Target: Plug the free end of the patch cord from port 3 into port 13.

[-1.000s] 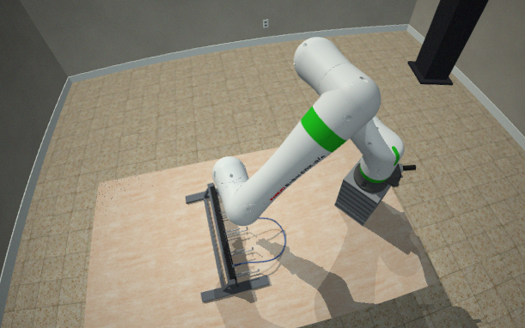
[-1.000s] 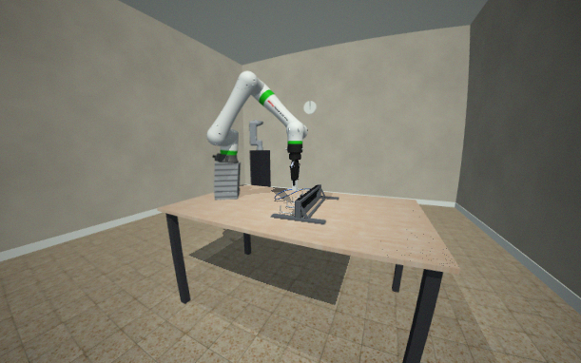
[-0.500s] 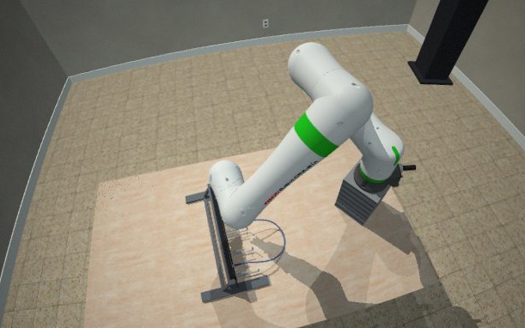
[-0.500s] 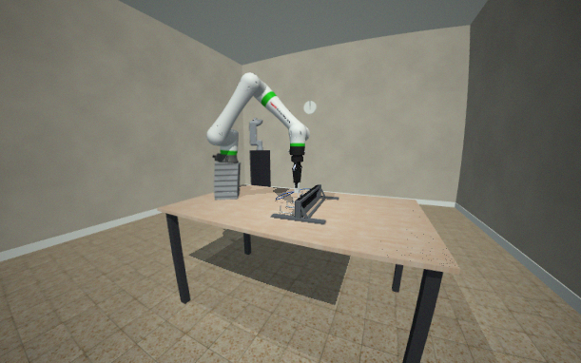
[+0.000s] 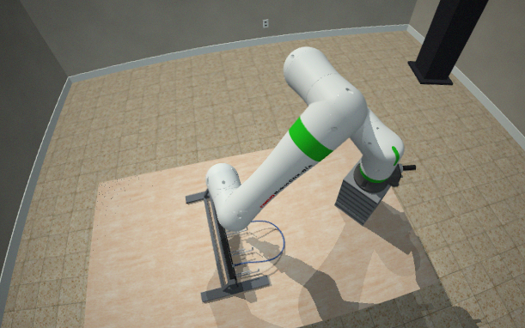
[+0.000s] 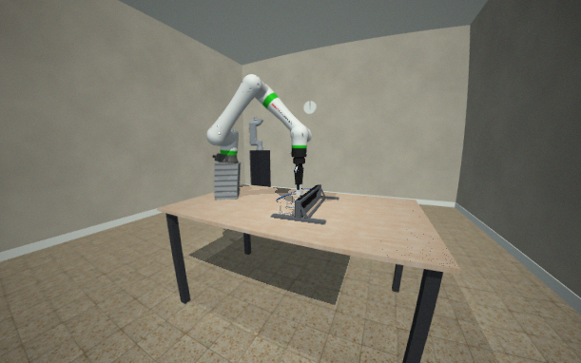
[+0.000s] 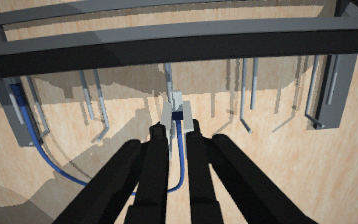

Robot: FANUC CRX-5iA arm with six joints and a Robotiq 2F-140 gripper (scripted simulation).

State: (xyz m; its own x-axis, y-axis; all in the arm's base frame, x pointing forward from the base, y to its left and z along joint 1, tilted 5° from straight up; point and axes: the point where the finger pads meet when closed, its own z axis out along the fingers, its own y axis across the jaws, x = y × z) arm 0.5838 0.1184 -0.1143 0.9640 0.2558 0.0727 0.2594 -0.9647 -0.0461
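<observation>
My hand is 10 mm short of the free-end plug and 30 mm above it.
</observation>
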